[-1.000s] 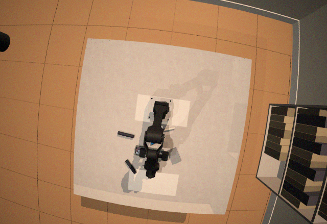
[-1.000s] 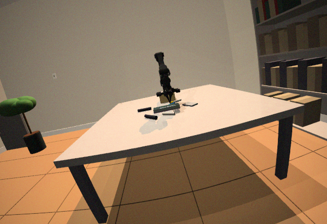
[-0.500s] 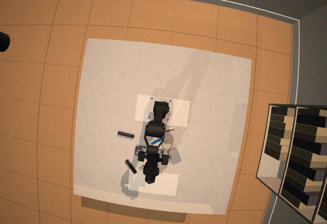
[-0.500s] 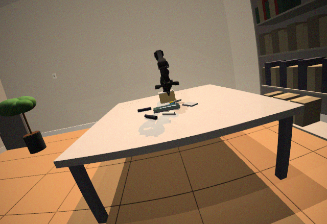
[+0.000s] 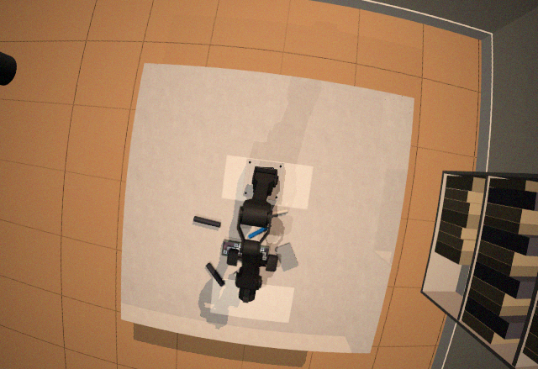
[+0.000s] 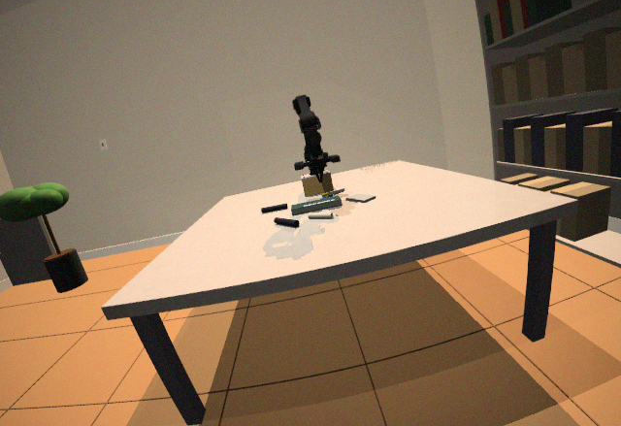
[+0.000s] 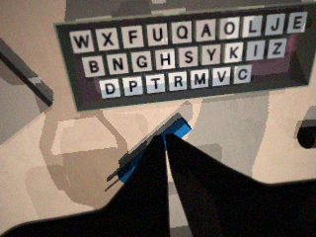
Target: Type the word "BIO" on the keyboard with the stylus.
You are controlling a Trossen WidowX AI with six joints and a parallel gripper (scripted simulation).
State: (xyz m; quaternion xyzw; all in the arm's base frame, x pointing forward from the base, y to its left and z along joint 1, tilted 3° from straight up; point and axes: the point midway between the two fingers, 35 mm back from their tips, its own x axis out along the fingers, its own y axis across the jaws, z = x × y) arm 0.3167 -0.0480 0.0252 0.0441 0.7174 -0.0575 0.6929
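The blue stylus lies 80 mm behind my gripper tip, 40 mm to the left of it and 90 mm below it. The rest, counted from my gripper tip: grey pad: 50 mm ahead, 140 mm to the left, 90 mm below; then yellow-and-white pen: 140 mm behind, 70 mm to the left, 90 mm below; then stylus tip: 100 mm behind, 70 mm to the left, 90 mm below.
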